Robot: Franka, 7 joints.
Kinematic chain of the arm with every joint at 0, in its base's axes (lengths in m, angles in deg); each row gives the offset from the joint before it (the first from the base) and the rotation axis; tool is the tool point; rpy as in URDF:
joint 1: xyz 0 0 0.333 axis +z
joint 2: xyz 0 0 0 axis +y
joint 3: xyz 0 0 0.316 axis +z
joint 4: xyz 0.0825 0 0 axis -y
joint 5: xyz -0.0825 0 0.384 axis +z
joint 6: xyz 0 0 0 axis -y
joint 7: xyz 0.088 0 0 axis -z
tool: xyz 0 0 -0.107 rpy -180 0 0
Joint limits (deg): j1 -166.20..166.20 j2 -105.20..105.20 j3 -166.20..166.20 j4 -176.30..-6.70 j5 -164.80..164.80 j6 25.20..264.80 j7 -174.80..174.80
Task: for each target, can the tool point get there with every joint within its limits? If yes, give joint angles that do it. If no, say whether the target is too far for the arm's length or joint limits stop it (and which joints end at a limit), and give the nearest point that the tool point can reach.
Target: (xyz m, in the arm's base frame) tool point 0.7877 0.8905 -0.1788
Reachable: no: too far | nearest point 0.5221 0.5902 -0.0062 | short by 0.436 m
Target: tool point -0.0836 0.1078 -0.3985
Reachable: no: joint limits stop it (at a limit: joint 2) | nearest point -0.0922 0.1189 -0.3439 | short by 0.056 m
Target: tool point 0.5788 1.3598 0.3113
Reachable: no: too far | nearest point 0.3360 0.7893 0.3204 | short by 0.620 m
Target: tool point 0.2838 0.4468 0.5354
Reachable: yes | joints 136.94 -21.10 -82.29 -115.27 69.30 94.89 135.71
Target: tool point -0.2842 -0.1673 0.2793
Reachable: yes | joints 83.33 37.57 113.26 -162.96 25.10 129.57 73.07
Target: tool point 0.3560 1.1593 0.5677
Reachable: no: too far | nearest point 0.2472 0.8052 0.4960 | short by 0.377 m
